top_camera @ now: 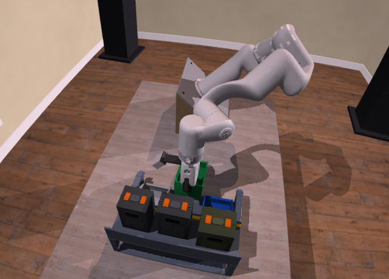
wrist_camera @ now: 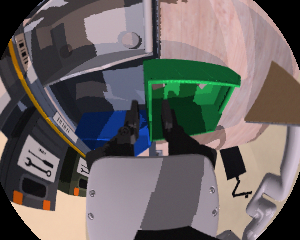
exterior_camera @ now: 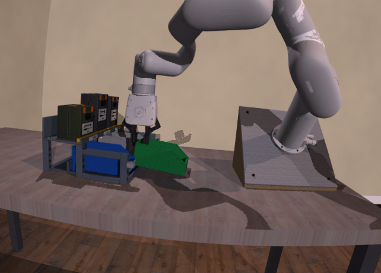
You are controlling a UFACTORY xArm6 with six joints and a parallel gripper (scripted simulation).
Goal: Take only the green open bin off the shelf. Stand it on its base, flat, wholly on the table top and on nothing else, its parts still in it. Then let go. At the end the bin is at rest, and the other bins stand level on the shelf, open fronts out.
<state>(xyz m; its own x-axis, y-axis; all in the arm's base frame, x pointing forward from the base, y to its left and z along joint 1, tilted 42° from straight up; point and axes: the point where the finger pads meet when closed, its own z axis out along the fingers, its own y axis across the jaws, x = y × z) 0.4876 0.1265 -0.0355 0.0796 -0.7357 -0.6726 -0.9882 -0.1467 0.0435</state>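
Now: hand 80 mm past the green open bin, 10 mm to the left of it and 40 mm above it. From my hand the other things lie so: grey bin: 90 mm ahead, 110 mm to the right, 50 mm below; then olive box: 170 mm ahead, 130 mm to the left, 60 mm above; then blue bin: 70 mm ahead, 120 mm to the left, 50 mm below.
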